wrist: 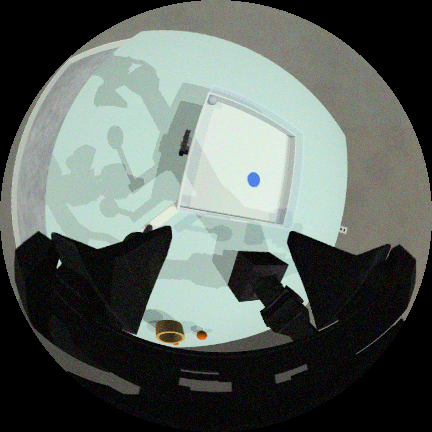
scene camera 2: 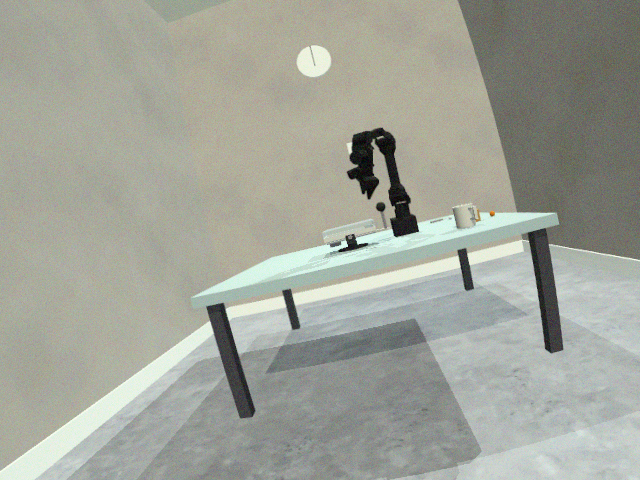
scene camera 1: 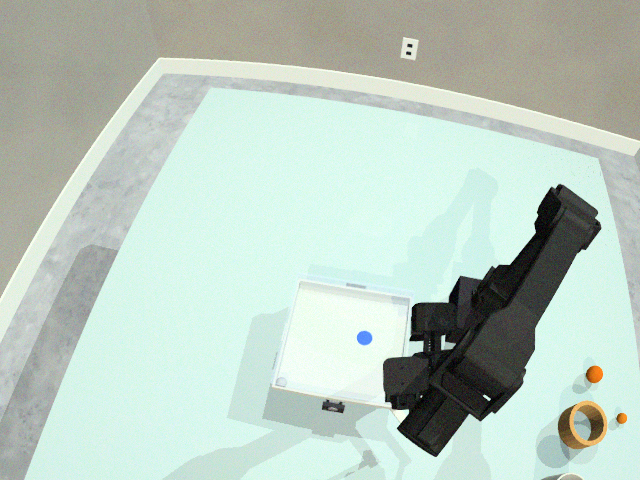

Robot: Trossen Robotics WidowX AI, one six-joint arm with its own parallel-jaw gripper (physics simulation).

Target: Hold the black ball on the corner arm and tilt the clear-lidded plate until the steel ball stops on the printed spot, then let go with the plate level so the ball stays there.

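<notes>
The clear-lidded plate [scene camera 1: 320,330] [scene camera 2: 348,230] [wrist: 230,135] sits on a low stand. The steel ball [scene camera 1: 281,381] [wrist: 212,99] is in a plate corner, far from the blue printed spot [scene camera 1: 364,337] [wrist: 253,179]. The pale corner arm [scene camera 1: 398,414] [wrist: 162,216] leaves another corner. The black ball [scene camera 2: 380,206] tops its upright stem; in the wrist view it is mostly hidden behind the left finger, and in scene camera 1 the robot covers it. My gripper [scene camera 2: 368,195] [wrist: 232,235] is open and empty, above the black ball and a little to its side.
My arm's base [scene camera 2: 404,225] [wrist: 257,272] stands close to the plate. An orange-brown ring [scene camera 1: 566,428] [wrist: 170,327] and an orange ball [scene camera 1: 594,374] [wrist: 201,335] are on the table [scene camera 2: 289,268], with a smaller orange ball [scene camera 1: 621,417]. A whitish mug [scene camera 2: 463,217] stands beyond the base.
</notes>
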